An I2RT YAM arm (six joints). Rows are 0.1 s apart.
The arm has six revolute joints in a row. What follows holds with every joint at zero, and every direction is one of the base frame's. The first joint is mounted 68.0 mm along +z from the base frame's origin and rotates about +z. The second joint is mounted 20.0 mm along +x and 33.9 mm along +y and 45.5 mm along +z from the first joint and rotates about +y. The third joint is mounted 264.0 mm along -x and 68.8 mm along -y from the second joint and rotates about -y. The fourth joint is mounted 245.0 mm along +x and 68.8 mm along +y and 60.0 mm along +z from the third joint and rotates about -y. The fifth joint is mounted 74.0 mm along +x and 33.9 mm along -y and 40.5 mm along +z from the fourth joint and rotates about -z. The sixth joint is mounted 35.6 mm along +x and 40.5 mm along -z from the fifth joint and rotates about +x. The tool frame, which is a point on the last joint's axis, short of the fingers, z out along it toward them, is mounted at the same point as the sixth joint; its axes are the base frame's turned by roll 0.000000, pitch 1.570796 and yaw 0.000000 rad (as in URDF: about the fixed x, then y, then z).
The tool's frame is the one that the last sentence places.
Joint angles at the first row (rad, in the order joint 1, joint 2, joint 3, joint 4, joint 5, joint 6):
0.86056 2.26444 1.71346 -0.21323 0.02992 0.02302
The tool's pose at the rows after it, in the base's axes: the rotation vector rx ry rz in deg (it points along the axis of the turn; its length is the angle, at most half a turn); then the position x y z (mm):
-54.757 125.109 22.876 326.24 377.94 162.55
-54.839 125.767 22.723 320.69 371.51 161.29
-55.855 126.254 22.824 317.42 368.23 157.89
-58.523 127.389 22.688 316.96 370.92 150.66
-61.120 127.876 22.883 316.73 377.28 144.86
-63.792 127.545 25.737 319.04 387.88 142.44
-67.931 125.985 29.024 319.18 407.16 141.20
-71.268 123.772 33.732 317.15 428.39 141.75
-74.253 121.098 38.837 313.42 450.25 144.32
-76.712 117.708 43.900 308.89 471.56 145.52
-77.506 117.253 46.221 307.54 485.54 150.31
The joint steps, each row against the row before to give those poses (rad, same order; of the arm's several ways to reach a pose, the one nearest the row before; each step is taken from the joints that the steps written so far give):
0.00001 -0.03001 -0.05066 0.00788 -0.00345 0.00134
-0.00001 -0.02810 -0.04869 0.00963 -0.00059 0.00316
0.00000 -0.00984 -0.02630 0.00289 -0.00958 -0.00659
0.00304 0.02323 0.01925 -0.03132 -0.01737 -0.01821
0.00762 0.03061 0.03472 -0.02879 -0.01565 -0.01704
0.00677 0.04109 0.06188 -0.02639 -0.04657 -0.01199
0.02020 0.06155 0.10215 -0.04002 -0.04962 -0.02300
0.02392 0.06160 0.10642 -0.02686 -0.05872 -0.00850
0.02567 0.06265 0.11577 -0.02688 -0.06021 -0.00309
0.02515 0.06561 0.11364 -0.00954 -0.05652 -0.00093
0.01425 0.05951 0.12878 -0.06244 -0.02332 0.01237

